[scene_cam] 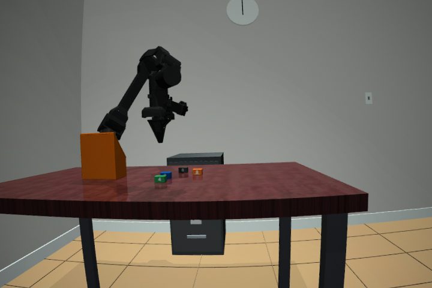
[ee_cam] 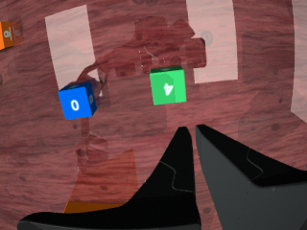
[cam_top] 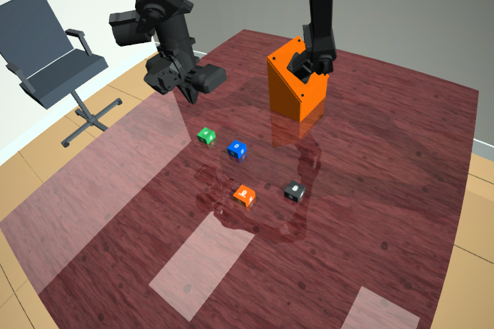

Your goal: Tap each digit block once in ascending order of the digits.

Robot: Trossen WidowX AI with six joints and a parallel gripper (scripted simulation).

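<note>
The black block is 270 mm to the left of my gripper tip, 110 mm below it and 60 mm ahead of it. The rest, counted from my gripper tip: blue block 110 mm below, 100 mm to the left, 10 mm ahead; then green block 110 mm below; then orange block 180 mm to the left, 110 mm below, 110 mm ahead.
</note>
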